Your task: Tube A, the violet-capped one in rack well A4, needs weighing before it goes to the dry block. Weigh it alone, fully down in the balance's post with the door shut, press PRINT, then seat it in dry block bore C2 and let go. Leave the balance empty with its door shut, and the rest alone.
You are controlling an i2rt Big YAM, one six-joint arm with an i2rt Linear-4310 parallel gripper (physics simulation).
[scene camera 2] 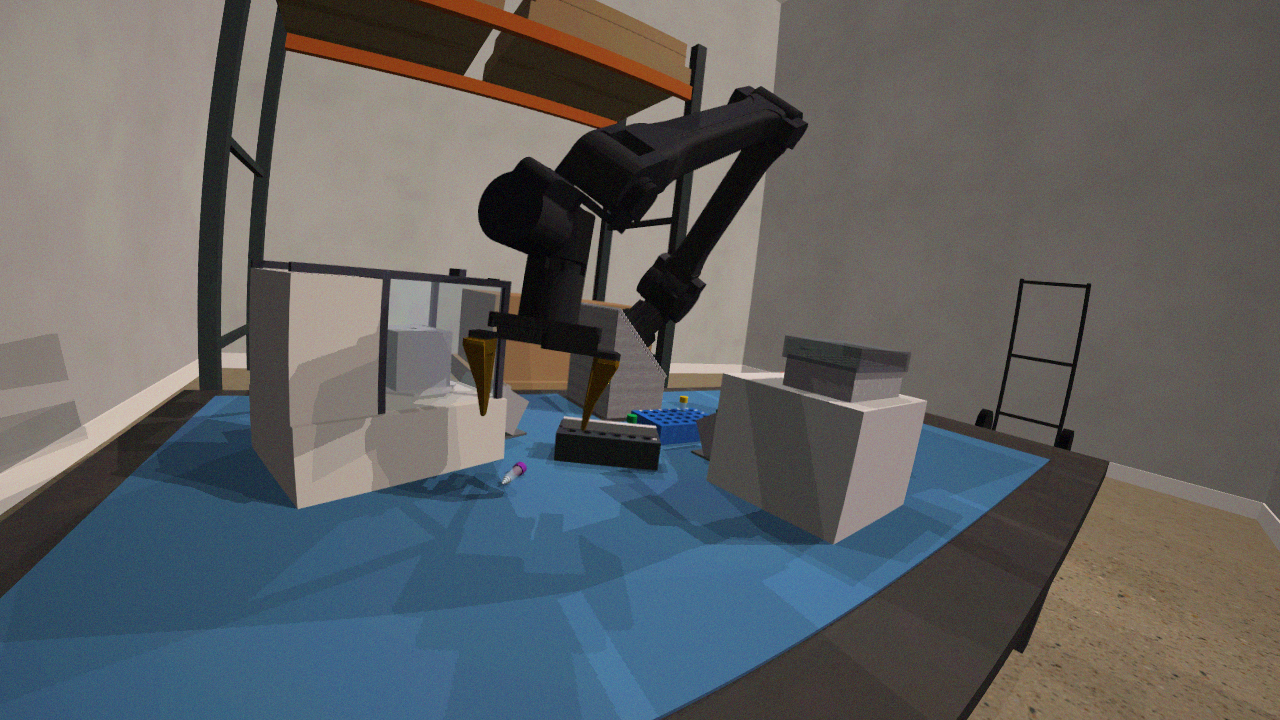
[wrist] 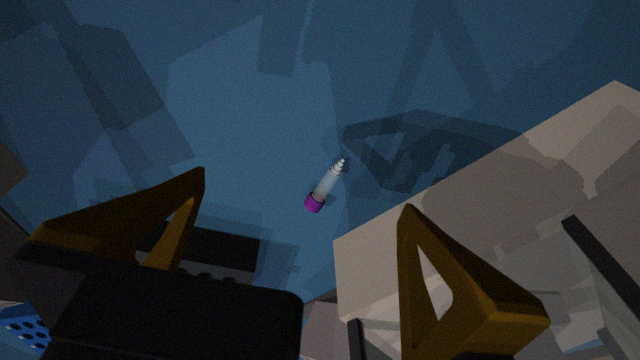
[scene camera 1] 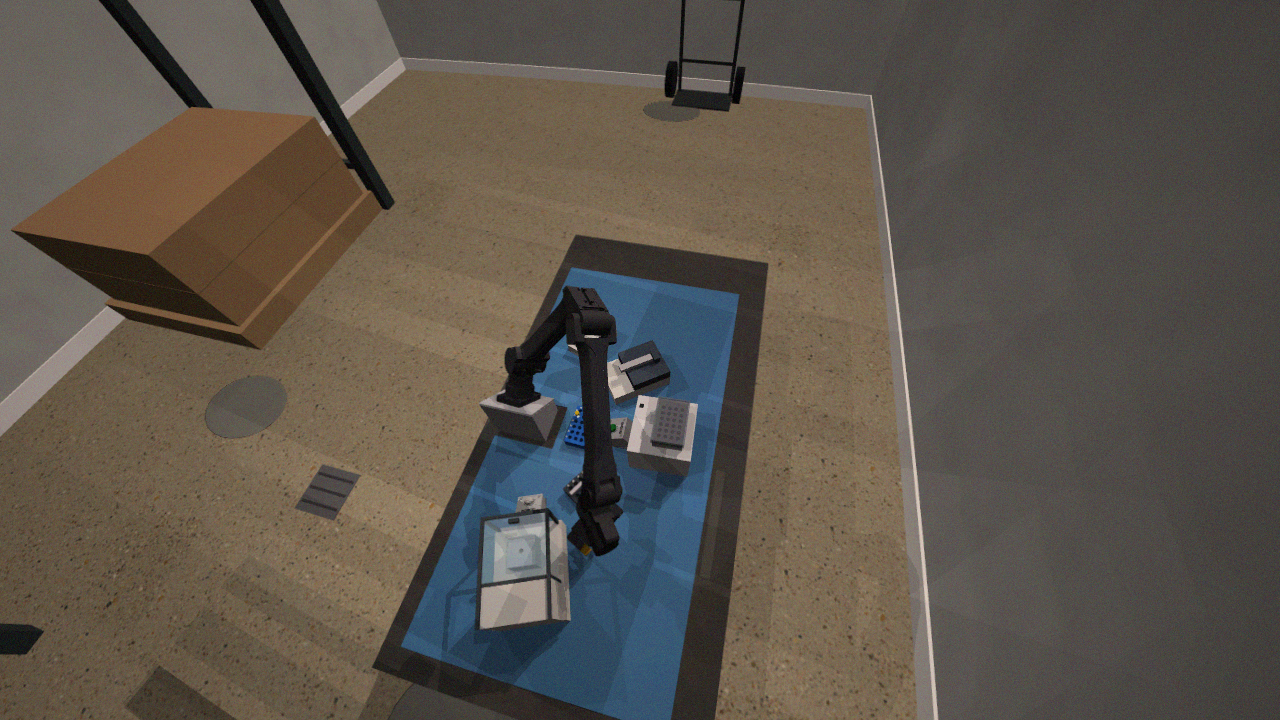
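Pixels of known places: gripper, fingertip midpoint: (scene camera 2: 533, 422) (wrist: 305, 195); arm's base at its link origin: (scene camera 2: 622, 340) (scene camera 1: 519, 399).
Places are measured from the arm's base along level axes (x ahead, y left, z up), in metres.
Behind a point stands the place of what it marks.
Observation:
The violet-capped tube (scene camera 2: 513, 471) {x 0.331, y -0.273, z -0.114 m} (wrist: 327, 182) {x 0.334, y -0.275, z -0.114 m} lies on its side on the blue mat, beside the balance. My gripper (scene camera 1: 584, 546) {x 0.377, y -0.267, z -0.044 m} (scene camera 2: 535, 420) {x 0.377, y -0.267, z -0.044 m} (wrist: 305, 195) {x 0.377, y -0.267, z -0.044 m} is open and empty, above the mat, with the tube below and between its spread fingers in the wrist view. The balance (scene camera 1: 524, 605) {x 0.304, y -0.484, z 0.079 m} (scene camera 2: 332, 349) {x 0.355, y -0.452, z 0.015 m} (wrist: 372, 250) {x 0.282, y -0.301, z -0.093 m} has a glass-sided chamber; I cannot tell how its door stands. The blue rack (scene camera 1: 574, 433) {x 0.178, y -0.013, z -0.094 m} (scene camera 2: 669, 424) {x 0.238, y -0.023, z -0.094 m} (wrist: 27, 327) {x 0.216, y 0.057, z -0.095 m} is partly hidden by the arm in scene camera 1. The dry block (scene camera 1: 669, 423) {x 0.467, y 0.049, z 0.066 m} (scene camera 2: 841, 379) {x 0.505, y 0.003, z 0.032 m} is grey, on a white housing.
A black tube holder (scene camera 1: 573, 488) {x 0.254, y -0.176, z -0.076 m} (scene camera 2: 607, 447) {x 0.304, y -0.151, z -0.100 m} (wrist: 225, 245) {x 0.288, y -0.185, z -0.110 m} lies between balance and rack. A small grey box (scene camera 1: 619, 430) {x 0.318, y 0.028, z -0.051 m} stands beside the dry block housing. A dark-lidded device (scene camera 1: 642, 365) {x 0.306, y 0.266, z -0.036 m} stands beyond. A small light unit (scene camera 1: 530, 502) {x 0.163, y -0.258, z -0.052 m} adjoins the balance.

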